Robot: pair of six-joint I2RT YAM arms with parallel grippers.
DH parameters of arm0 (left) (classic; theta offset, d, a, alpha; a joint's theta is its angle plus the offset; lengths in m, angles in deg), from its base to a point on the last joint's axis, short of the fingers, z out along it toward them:
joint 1: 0 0.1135 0.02 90
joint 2: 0 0 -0.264 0
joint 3: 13.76 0 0.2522 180
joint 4: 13.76 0 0.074 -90
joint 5: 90 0 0 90
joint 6: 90 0.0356 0 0
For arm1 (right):
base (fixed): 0 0 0 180
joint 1: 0 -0.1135 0.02 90
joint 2: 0 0 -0.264 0
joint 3: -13.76 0 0.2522 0
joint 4: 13.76 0 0.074 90
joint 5: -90 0 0 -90
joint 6: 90 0.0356 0 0
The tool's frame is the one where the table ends.
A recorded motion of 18 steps. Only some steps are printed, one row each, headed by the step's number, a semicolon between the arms.
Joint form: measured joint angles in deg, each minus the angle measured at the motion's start. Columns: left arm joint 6, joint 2, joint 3, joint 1, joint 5, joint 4; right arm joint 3, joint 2, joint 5, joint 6, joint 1, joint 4.
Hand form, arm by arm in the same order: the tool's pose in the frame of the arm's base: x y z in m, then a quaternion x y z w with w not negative. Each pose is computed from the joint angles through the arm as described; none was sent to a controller.
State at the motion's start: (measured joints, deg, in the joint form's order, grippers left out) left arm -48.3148 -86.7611 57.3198 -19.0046 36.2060 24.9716; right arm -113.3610 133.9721 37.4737 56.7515 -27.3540 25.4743
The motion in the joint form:
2: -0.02 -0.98 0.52 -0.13 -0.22 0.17; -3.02 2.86 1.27 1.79 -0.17 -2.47
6: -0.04 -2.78 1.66 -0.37 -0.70 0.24; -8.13 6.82 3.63 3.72 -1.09 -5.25
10: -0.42 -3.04 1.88 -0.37 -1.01 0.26; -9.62 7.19 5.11 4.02 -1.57 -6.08
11: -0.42 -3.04 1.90 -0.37 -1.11 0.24; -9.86 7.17 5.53 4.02 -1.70 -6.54
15: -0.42 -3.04 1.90 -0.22 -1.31 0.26; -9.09 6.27 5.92 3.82 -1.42 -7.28
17: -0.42 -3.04 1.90 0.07 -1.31 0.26; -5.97 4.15 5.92 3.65 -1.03 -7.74
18: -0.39 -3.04 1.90 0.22 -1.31 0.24; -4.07 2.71 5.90 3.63 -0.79 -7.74
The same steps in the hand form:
2: 0.2867 -0.1216 0.2229 -0.13889 0.90127 -0.40367 0.07393; 0.4658 0.2679 0.1947 0.10544 0.87012 0.47709 0.06452
6: 0.2924 -0.1247 0.2194 -0.14087 0.90371 -0.39814 0.07032; 0.4754 0.2841 0.1919 0.08978 0.85540 0.50627 0.06255
10: 0.2935 -0.1250 0.2191 -0.14499 0.90391 -0.39624 0.07016; 0.4754 0.2902 0.1985 0.07511 0.84785 0.52121 0.06204
11: 0.2936 -0.1250 0.2192 -0.14517 0.90402 -0.39578 0.07095; 0.4753 0.2918 0.2008 0.06967 0.84526 0.52600 0.06330
15: 0.2940 -0.1241 0.2191 -0.14701 0.90422 -0.39437 0.07235; 0.4750 0.2888 0.2059 0.06532 0.84215 0.53088 0.06848
17: 0.2946 -0.1226 0.2191 -0.14930 0.90385 -0.39419 0.07335; 0.4705 0.2820 0.2082 0.06897 0.84350 0.52836 0.06773
18: 0.2950 -0.1218 0.2192 -0.15018 0.90366 -0.39415 0.07411; 0.4672 0.2776 0.2104 0.07241 0.84464 0.52627 0.06620

